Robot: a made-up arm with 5 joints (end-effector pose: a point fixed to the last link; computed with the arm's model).
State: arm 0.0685 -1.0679 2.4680 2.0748 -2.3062
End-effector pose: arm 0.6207 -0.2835 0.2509 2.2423 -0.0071 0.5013
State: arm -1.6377 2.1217 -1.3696 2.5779 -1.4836
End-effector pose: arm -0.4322 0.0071 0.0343 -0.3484 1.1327 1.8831
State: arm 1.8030 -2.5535 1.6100 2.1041 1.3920
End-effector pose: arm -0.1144 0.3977 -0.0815 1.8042 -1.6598 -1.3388
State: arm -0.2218 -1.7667 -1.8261 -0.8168 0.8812
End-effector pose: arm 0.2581 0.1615 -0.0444 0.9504 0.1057 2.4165
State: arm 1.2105 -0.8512 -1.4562 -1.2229 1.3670
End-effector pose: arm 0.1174 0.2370 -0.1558 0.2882 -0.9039 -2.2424
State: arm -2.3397 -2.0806 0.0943 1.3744 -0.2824
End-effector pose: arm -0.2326 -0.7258 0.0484 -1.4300 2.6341 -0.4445
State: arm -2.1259 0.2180 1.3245 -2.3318 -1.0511
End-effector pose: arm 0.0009 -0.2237 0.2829 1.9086 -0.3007 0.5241
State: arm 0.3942 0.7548 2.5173 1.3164 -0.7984
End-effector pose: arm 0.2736 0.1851 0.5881 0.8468 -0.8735 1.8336
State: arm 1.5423 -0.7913 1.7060 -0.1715 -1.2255
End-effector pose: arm 0.6014 0.2628 -0.2091 1.5604 0.1644 -0.5528
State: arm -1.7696 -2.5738 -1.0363 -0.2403 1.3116
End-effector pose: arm 0.1019 -0.3566 0.1512 0.2599 -1.9738 0.9878
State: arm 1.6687 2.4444 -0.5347 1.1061 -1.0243
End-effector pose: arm 0.1326 0.3382 0.7142 -0.1733 -1.2770 -0.0125
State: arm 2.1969 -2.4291 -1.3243 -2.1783 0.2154
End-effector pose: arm -0.4096 0.2237 0.3026 -1.1451 0.4111 -2.5715
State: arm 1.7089 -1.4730 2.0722 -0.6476 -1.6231
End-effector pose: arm 0.0920 0.0816 -0.4314 0.9657 0.5891 -1.7666
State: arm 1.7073 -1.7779 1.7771 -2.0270 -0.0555
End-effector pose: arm 0.2943 0.1969 -0.0300 -0.4957 0.2031 -0.0760
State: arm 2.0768 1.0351 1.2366 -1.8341 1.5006
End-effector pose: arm -0.0941 0.4256 0.1881 -1.7431 -2.0767 0.4391
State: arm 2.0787 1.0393 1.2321 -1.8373 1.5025
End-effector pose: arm -0.0948 0.4257 0.1879 -1.7496 -2.0745 0.4320
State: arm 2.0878 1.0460 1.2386 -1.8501 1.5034
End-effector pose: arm -0.0996 0.4240 0.1883 -1.7339 -2.0816 0.4134
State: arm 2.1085 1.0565 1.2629 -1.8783 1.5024
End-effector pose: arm -0.1109 0.4192 0.1899 -1.6816 -2.1024 0.3777
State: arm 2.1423 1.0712 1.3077 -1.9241 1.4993
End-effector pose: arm -0.1291 0.4101 0.1927 -1.5854 -2.1343 0.3260
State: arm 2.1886 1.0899 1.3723 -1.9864 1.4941
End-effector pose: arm -0.1533 0.3959 0.1965 -1.4448 -2.1695 0.2650
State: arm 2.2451 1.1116 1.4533 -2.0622 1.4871
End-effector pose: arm -0.1808 0.3761 0.2008 -1.2663 -2.1969 0.2049
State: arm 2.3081 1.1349 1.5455 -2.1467 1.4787
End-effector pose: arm -0.2087 0.3510 0.2053 -1.0627 -2.2073 0.1558
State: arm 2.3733 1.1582 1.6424 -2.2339 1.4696
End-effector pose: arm -0.2338 0.3222 0.2095 -0.8515 -2.1964 0.1247
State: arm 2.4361 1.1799 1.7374 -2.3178 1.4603
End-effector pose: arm -0.2540 0.2923 0.2131 -0.6501 -2.1664 0.1132
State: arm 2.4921 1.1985 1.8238 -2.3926 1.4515
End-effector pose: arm -0.2685 0.2643 0.2159 -0.4740 -2.1245 0.1177
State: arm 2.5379 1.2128 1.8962 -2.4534 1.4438
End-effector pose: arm -0.2776 0.2407 0.2180 -0.3330 -2.0804 0.1321
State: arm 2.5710 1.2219 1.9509 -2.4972 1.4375
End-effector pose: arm -0.2824 0.2233 0.2194 -0.2316 -2.0425 0.1492
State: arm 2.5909 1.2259 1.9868 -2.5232 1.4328
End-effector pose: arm -0.2843 0.2126 0.2203 -0.1686 -2.0168 0.1636
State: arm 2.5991 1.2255 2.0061 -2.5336 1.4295
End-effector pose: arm -0.2843 0.2077 0.2209 -0.1378 -2.0041 0.1729
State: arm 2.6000 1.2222 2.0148 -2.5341 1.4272
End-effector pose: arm -0.2834 0.2066 0.2213 -0.1268 -2.0003 0.1785
